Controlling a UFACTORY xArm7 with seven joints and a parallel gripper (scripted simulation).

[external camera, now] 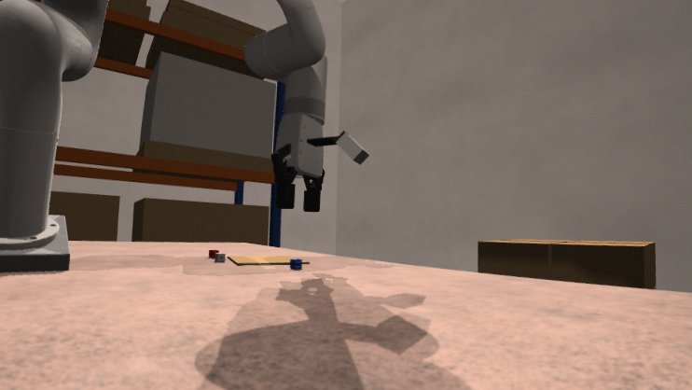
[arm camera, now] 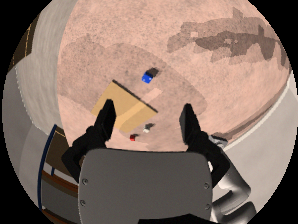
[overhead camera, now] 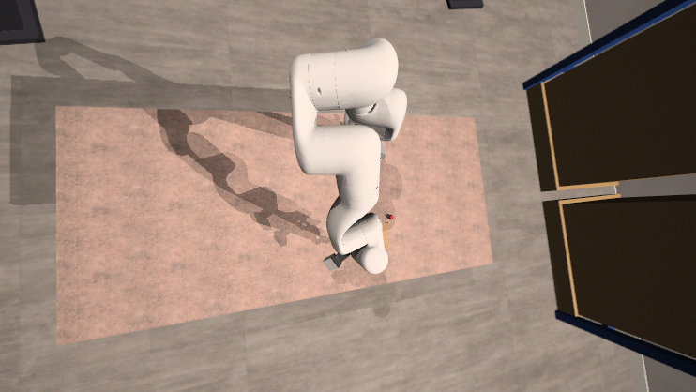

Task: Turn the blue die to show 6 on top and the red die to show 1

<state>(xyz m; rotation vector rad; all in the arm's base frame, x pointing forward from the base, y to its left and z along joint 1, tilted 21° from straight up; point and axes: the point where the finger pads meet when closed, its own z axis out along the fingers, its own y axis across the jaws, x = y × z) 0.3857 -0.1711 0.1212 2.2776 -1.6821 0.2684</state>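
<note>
Right now the blue die is 100 mm below my hand and 10 mm to the left of it. The rest, counted from my hand: tan mat: 130 mm to the left, 110 mm below, 30 mm ahead; red die: 240 mm to the left, 100 mm below, 30 mm behind; white die: 170 mm to the left, 100 mm below, 50 mm behind.
</note>
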